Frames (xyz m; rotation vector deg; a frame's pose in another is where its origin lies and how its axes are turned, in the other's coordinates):
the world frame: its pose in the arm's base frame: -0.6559 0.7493 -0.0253 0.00 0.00 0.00
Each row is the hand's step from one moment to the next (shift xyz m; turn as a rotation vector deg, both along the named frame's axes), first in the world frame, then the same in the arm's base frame.
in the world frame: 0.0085 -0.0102 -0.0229 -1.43 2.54 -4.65
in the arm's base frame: 0.0085 -0.0102 -0.0229 -1.43 2.54 -4.65
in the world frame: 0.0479 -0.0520 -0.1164 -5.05 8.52 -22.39
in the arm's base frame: 0.0479 -0.0520 -0.1164 -5.05 8.52 -22.39
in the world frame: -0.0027 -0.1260 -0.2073 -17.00 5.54 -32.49
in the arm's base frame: -0.0027 -0.1260 -0.2073 -17.00 5.54 -32.49
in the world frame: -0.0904 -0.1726 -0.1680 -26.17 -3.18 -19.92
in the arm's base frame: -0.0904 -0.1726 -0.1680 -26.17 -3.18 -19.92
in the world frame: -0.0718 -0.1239 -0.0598 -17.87 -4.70 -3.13
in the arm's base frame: -0.0718 -0.1239 -0.0598 -17.87 -4.70 -3.13
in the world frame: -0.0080 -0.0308 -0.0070 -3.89 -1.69 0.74
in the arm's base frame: -0.0080 -0.0308 -0.0070 -3.89 -1.69 0.74
